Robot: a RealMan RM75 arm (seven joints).
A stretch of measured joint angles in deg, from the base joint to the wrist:
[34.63, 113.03, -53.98, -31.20, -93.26, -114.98, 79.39]
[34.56, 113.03, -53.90, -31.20, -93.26, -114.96, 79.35]
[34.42, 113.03, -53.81, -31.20, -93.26, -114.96, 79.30]
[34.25, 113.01, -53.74, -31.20, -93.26, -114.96, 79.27]
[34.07, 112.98, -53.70, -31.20, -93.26, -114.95, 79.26]
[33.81, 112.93, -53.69, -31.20, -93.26, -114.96, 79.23]
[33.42, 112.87, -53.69, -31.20, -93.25, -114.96, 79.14]
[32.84, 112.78, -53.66, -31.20, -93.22, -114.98, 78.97]
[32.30, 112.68, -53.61, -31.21, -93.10, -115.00, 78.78]
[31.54, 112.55, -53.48, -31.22, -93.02, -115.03, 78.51]
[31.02, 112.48, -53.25, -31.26, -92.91, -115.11, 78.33]
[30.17, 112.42, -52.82, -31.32, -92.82, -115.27, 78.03]
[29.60, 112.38, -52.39, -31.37, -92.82, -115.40, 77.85]
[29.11, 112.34, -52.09, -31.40, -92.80, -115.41, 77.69]
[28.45, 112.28, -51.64, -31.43, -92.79, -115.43, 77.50]
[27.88, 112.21, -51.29, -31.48, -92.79, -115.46, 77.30]
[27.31, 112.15, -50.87, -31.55, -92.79, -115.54, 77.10]
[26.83, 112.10, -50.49, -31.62, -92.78, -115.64, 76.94]
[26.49, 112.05, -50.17, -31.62, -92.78, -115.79, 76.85]
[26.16, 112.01, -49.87, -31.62, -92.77, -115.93, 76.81]
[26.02, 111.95, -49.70, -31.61, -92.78, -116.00, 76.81]
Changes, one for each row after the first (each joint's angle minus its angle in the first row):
[-0.07, 0.00, 0.08, 0.00, 0.00, 0.02, -0.04]
[-0.21, 0.00, 0.17, 0.00, 0.00, 0.02, -0.09]
[-0.38, -0.02, 0.24, 0.00, 0.00, 0.02, -0.12]
[-0.56, -0.05, 0.28, 0.00, 0.00, 0.03, -0.13]
[-0.82, -0.10, 0.29, 0.00, 0.00, 0.02, -0.16]
[-1.21, -0.16, 0.29, 0.00, 0.01, 0.02, -0.25]
[-1.79, -0.25, 0.32, 0.00, 0.04, 0.00, -0.42]
[-2.33, -0.35, 0.37, -0.01, 0.16, -0.02, -0.61]
[-3.09, -0.48, 0.50, -0.02, 0.24, -0.05, -0.88]
[-3.61, -0.55, 0.73, -0.06, 0.35, -0.13, -1.06]
[-4.46, -0.61, 1.16, -0.12, 0.44, -0.29, -1.36]
[-5.03, -0.65, 1.59, -0.17, 0.44, -0.42, -1.54]
[-5.52, -0.69, 1.89, -0.20, 0.46, -0.43, -1.70]
[-6.18, -0.75, 2.34, -0.23, 0.47, -0.45, -1.89]
[-6.75, -0.82, 2.69, -0.28, 0.47, -0.48, -2.09]
[-7.32, -0.88, 3.11, -0.35, 0.47, -0.56, -2.29]
[-7.80, -0.93, 3.49, -0.42, 0.48, -0.66, -2.45]
[-8.14, -0.98, 3.81, -0.42, 0.48, -0.81, -2.54]
[-8.47, -1.02, 4.11, -0.42, 0.49, -0.95, -2.58]
[-8.61, -1.08, 4.28, -0.41, 0.48, -1.02, -2.58]

